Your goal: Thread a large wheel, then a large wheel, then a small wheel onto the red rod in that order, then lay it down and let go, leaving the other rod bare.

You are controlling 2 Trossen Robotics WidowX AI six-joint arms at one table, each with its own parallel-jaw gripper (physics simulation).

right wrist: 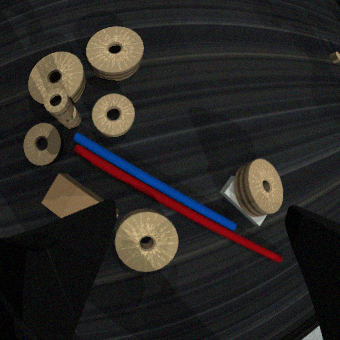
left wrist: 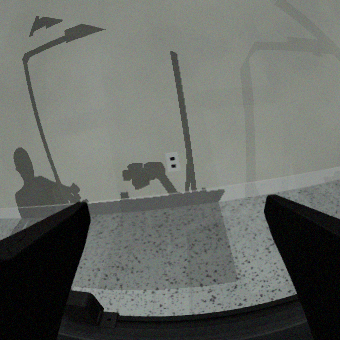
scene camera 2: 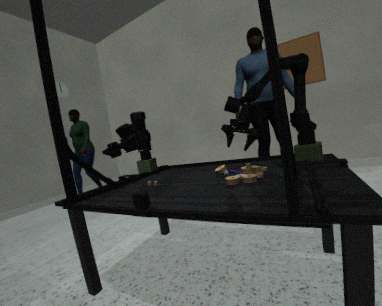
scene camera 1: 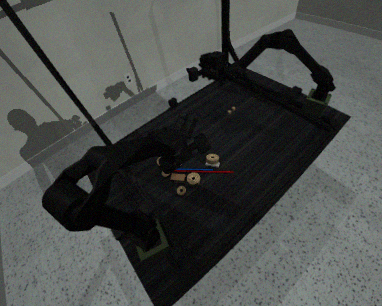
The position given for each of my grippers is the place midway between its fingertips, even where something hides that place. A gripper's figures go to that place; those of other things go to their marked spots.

Labels:
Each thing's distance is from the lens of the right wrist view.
my right gripper [right wrist: 204, 213]: 10 cm
red rod [right wrist: 81, 151]: 20 cm
blue rod [right wrist: 79, 138]: 20 cm
wooden block [right wrist: 66, 195]: 18 cm

